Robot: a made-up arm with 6 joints.
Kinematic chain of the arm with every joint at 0, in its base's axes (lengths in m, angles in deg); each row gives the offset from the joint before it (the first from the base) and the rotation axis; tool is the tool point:
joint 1: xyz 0 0 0.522 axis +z
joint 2: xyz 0 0 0 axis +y
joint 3: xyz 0 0 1.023 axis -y
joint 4: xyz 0 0 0 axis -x
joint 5: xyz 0.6 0 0 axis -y
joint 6: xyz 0 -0.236 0 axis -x
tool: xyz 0 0 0
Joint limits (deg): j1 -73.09..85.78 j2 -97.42..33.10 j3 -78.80..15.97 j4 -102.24..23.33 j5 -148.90..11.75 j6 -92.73..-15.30
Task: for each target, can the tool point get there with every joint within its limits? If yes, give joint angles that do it. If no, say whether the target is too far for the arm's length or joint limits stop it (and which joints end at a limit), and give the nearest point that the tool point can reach.
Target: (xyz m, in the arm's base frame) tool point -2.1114 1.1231 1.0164
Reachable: no: too far | nearest point -1.1970 0.6367 0.9035 | short by 1.042 m
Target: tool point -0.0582 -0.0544 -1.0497
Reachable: no: joint limits stop it (at a limit: joint 2, joint 3) | nearest point -0.2707 -0.2530 0.3578 | short by 1.437 m
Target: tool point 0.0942 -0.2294 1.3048
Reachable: yes | joints 40.47 -41.45 -38.62 -3.30 -70.43 -66.77
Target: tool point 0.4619 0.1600 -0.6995
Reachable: no: joint limits stop it (at a limit: joint 1, joint 2, joint 3, joint 4) | nearest point -0.0604 0.3707 0.3629 | short by 1.202 m
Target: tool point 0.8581 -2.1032 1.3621
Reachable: no: too far | nearest point 0.4456 -1.0922 1.2916 | short by 1.094 m
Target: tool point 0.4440 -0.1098 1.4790
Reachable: yes | joints -1.69 -10.62 4.76 -65.82 -121.92 -53.42
